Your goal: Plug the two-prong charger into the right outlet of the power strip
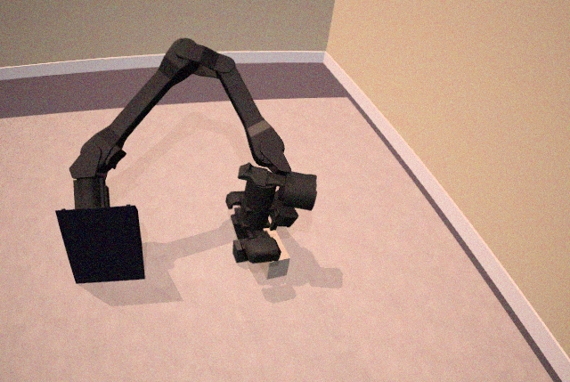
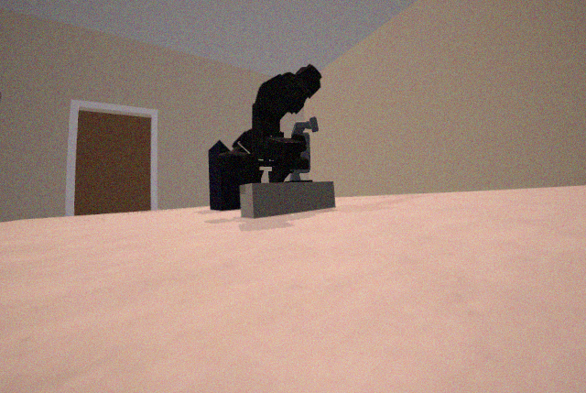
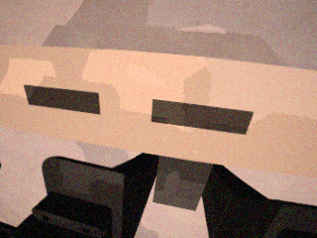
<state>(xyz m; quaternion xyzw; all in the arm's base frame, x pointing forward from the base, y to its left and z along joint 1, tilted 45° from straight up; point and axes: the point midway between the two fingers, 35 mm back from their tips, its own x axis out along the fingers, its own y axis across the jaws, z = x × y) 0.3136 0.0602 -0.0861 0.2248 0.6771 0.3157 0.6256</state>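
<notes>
Now: gripper tip 2 cm short of the charger and 1 cm below it.
</notes>
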